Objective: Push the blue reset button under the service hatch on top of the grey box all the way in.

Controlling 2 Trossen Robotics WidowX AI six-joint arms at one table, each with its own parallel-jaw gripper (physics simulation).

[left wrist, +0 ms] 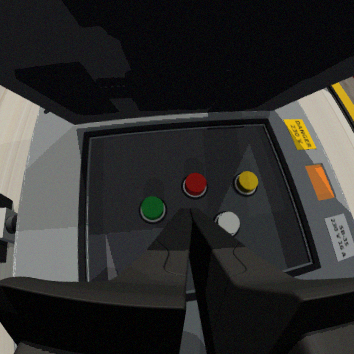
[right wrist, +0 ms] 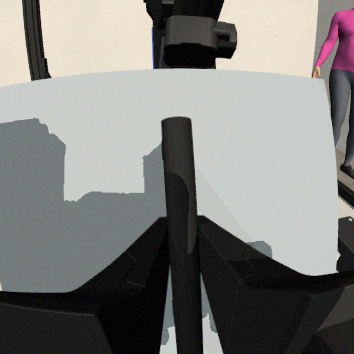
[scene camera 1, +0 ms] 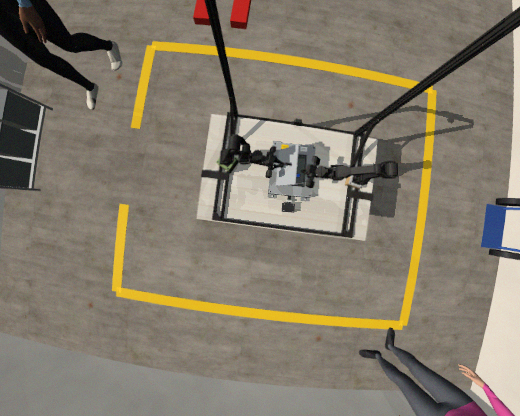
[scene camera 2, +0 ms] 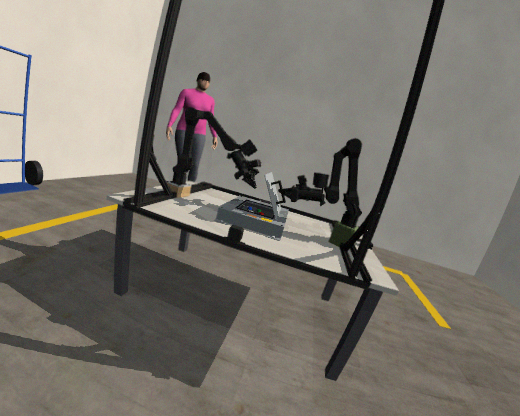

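The grey box sits on the table, its service hatch tilted up and open. The blue button shows small in the recessed panel in both scene views; the left wrist view does not show it, and the fingers cover part of the panel. How deep it sits cannot be told. My left gripper is shut and empty, pointing down above the panel. My right gripper is shut on the hatch's black handle, on the hatch's outer side.
Green, red, yellow and white buttons stand in the same panel. A small black device is beside the box. Black frame posts rise at the table's sides. A person in pink stands behind the table.
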